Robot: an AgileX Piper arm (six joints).
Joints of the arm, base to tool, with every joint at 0 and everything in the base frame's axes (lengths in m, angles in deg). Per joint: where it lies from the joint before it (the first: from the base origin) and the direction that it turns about. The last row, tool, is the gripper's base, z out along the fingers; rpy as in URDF.
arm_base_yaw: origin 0 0 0.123 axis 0 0 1
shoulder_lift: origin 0 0 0 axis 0 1 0
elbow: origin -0.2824 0 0.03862 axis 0 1 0
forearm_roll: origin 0.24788 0 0.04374 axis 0.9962 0 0.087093
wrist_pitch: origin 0 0 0 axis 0 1 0
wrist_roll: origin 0.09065 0 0.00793 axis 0.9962 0 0.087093
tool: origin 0 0 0 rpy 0 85.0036 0
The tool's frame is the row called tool.
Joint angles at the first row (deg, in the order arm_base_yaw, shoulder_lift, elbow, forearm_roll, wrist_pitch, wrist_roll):
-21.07, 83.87, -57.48, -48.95, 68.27, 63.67
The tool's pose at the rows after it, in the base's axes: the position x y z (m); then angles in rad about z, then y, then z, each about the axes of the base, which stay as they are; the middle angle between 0 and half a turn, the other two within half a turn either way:
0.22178 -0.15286 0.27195 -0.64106 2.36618 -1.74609
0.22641 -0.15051 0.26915 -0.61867 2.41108 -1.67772
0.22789 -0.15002 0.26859 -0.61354 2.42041 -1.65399
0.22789 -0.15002 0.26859 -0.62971 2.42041 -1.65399
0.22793 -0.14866 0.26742 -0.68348 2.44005 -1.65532
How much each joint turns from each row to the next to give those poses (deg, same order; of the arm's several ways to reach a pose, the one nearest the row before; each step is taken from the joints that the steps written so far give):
-0.09, 0.00, 0.00, 0.82, -0.98, -2.48
0.00, 0.00, 0.00, 2.50, -2.94, -2.60
0.00, 0.00, 0.00, 0.53, -0.93, -0.96
0.00, 0.00, 0.00, 0.00, 0.00, -0.93
0.00, 0.00, 0.00, 1.26, 0.00, -3.58

